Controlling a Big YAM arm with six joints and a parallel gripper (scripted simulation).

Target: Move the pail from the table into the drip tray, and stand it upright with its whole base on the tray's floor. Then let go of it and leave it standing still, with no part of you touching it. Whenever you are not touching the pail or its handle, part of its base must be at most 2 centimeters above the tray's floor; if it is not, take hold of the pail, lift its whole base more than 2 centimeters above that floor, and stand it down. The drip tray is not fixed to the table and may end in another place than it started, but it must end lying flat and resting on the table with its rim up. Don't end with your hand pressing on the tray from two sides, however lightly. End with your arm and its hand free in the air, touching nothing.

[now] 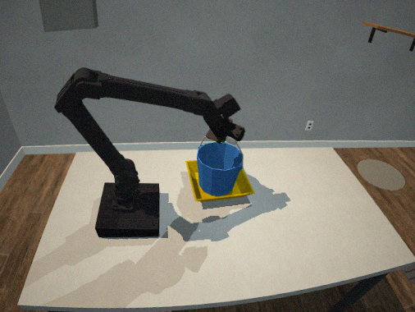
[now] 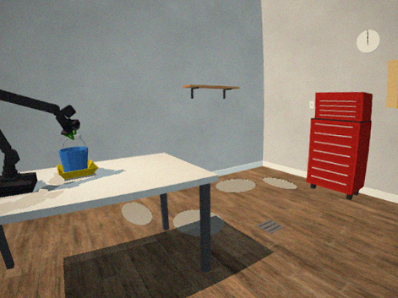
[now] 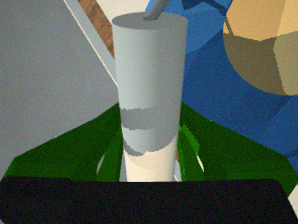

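My hand is 10 mm to the left of the pail handle and 30 mm above it. From my hand the other things lie so: blue pail (10 mm behind, 10 mm to the right, 100 mm below); yellow drip tray (10 mm behind, 20 mm to the right, 230 mm below).
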